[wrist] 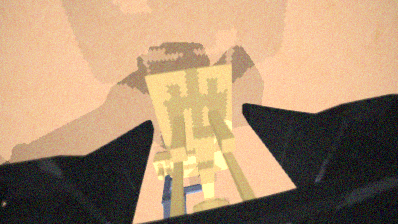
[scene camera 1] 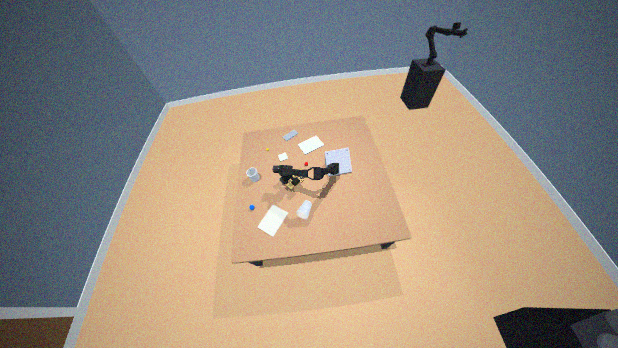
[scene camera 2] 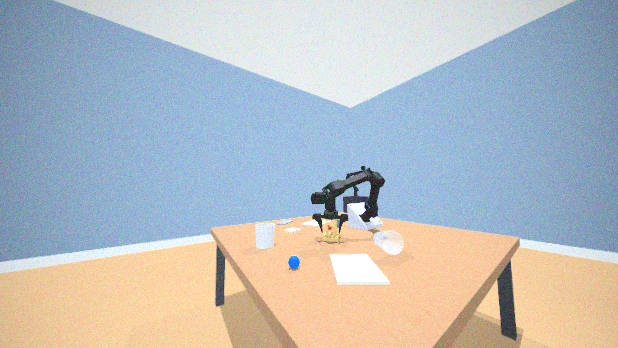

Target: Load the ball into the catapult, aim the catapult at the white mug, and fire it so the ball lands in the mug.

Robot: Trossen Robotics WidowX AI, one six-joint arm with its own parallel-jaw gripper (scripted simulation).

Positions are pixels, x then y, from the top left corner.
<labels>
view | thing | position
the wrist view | my gripper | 198,116
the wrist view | catapult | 193,106
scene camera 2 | white sheet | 358,269
</labels>
